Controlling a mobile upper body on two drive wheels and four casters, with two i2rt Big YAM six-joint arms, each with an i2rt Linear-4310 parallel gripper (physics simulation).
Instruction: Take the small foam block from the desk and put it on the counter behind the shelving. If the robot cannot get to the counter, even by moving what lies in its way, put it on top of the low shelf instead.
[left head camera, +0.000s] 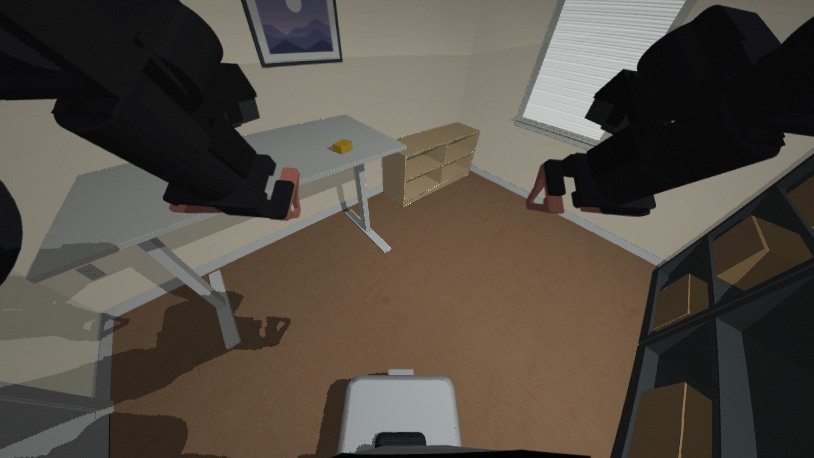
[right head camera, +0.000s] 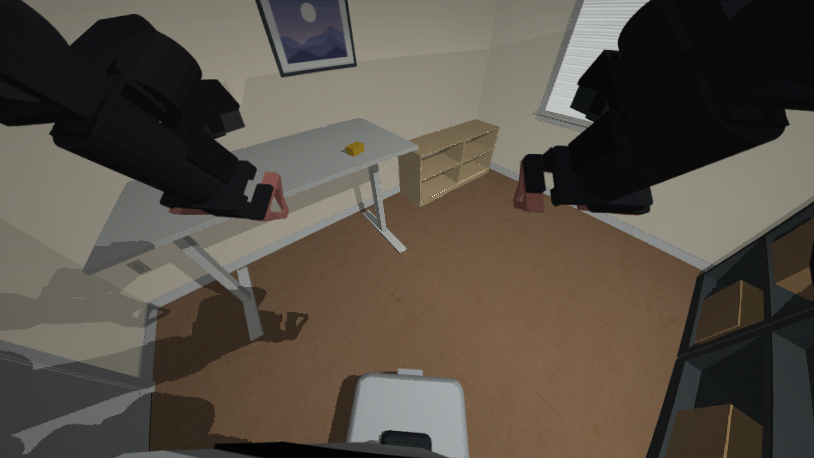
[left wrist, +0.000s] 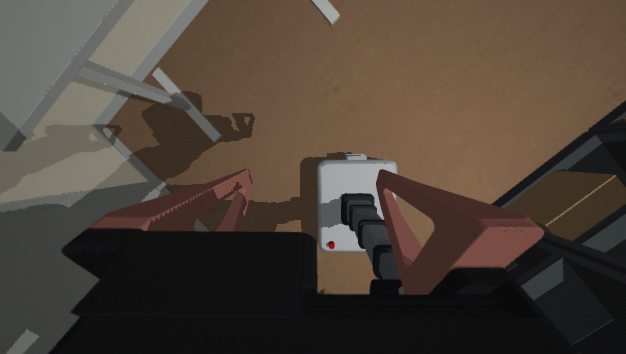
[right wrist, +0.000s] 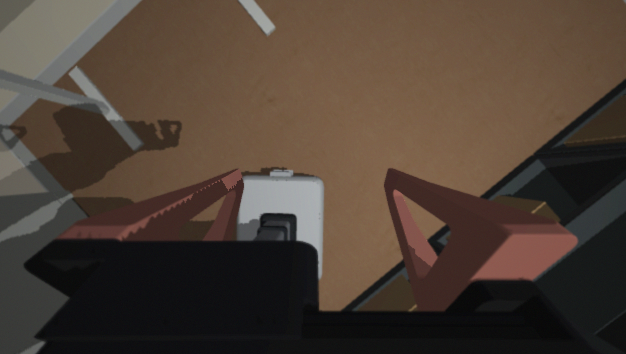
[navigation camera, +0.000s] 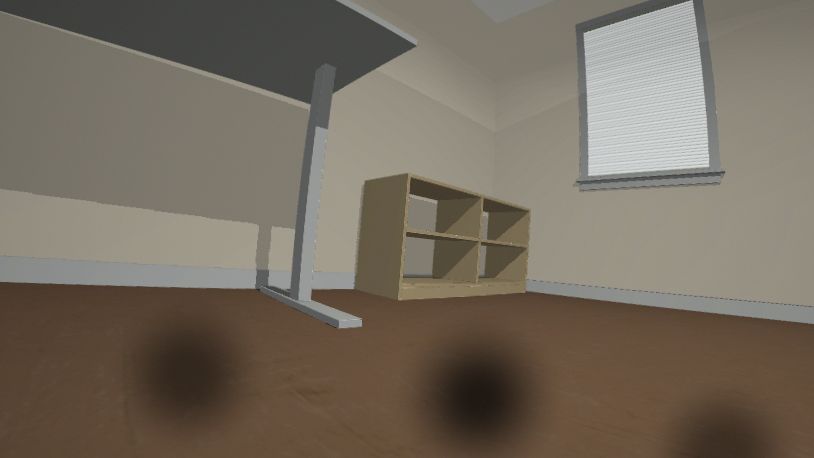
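Note:
The small yellow foam block lies on the grey-topped desk, near its far end. A low wooden shelf stands beyond that end, against the wall near the corner. Dark tall shelving stands at the right. The counter does not show. My left gripper is open and empty, high above the floor and apart from the block. My right gripper is open and empty, high above the floor and farther right.
A white desk leg has a foot reaching out over the floor. Another desk leg stands nearer. Cardboard boxes sit in the shelving. A white box-shaped unit shows low in front.

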